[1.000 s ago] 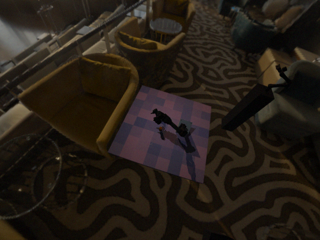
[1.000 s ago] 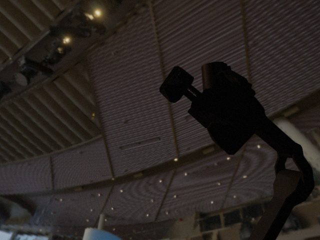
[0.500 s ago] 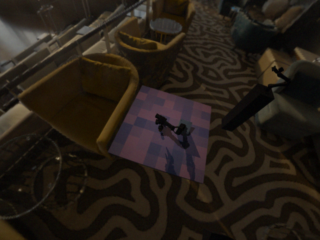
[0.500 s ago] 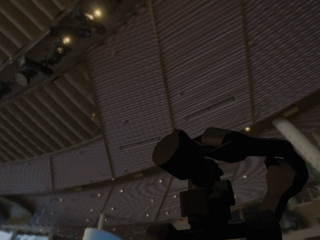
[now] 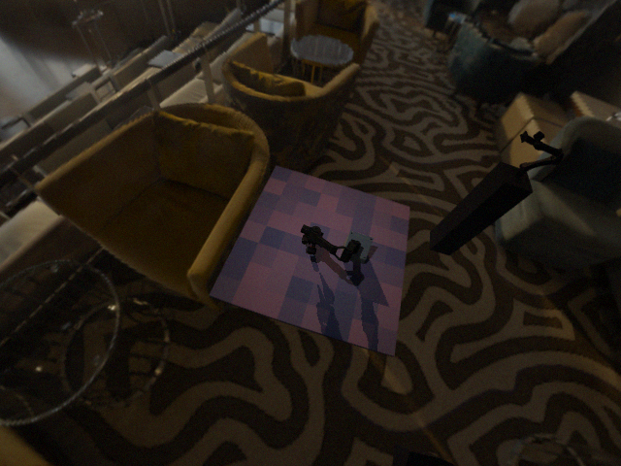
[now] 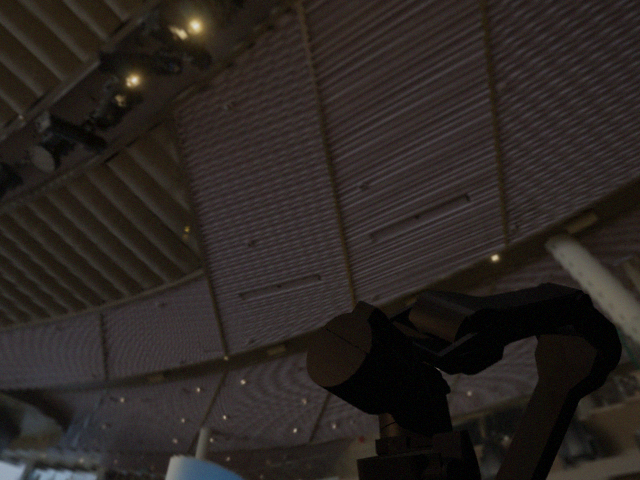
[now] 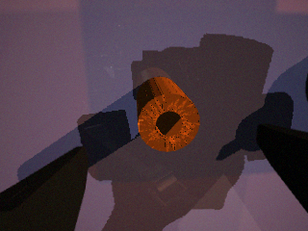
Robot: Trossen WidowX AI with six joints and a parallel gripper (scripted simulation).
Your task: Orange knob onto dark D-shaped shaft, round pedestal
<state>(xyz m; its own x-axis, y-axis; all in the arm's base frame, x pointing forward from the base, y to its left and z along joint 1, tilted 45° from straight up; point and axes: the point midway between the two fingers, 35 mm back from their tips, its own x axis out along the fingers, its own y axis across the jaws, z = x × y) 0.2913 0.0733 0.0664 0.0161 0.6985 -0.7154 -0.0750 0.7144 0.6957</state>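
The orange knob lies 60 mm below my gripper tip. Round my gripper tip: dark round pedestal (10 mm ahead, 190 mm to the right, 60 mm below).
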